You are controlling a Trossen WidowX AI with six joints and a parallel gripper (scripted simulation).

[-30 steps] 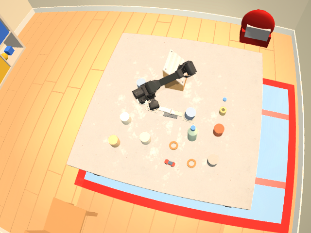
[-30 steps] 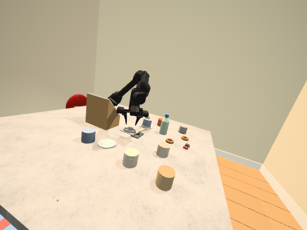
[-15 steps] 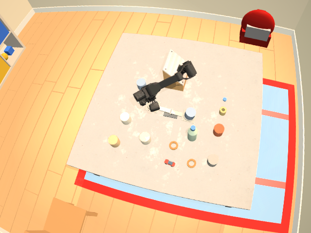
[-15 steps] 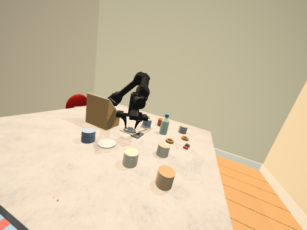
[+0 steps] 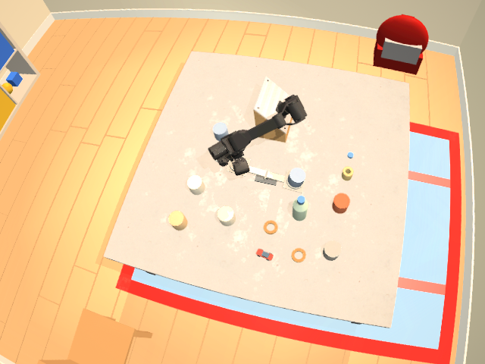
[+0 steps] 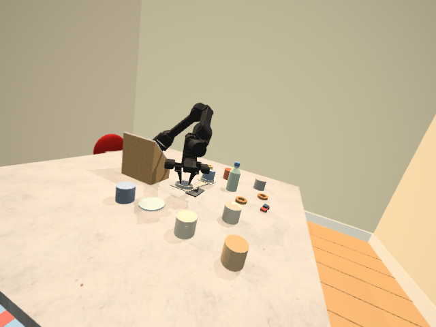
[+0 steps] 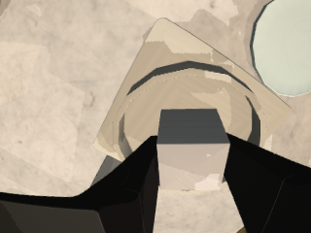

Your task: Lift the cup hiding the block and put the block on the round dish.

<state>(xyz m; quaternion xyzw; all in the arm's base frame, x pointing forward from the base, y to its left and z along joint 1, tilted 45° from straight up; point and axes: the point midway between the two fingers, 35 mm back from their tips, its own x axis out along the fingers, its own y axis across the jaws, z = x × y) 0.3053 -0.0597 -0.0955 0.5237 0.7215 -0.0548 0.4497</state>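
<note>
Now: gripper tip 7 cm past the round dish, 11 cm to the left of it and 8 cm above it. Also, from my gripper tip: green bottle (12 cm ahead, 31 cm to the left, 3 cm above); balance beam (1 cm behind, 12 cm to the left, 4 cm below); balance (12 cm to the left, 6 cm below).
</note>
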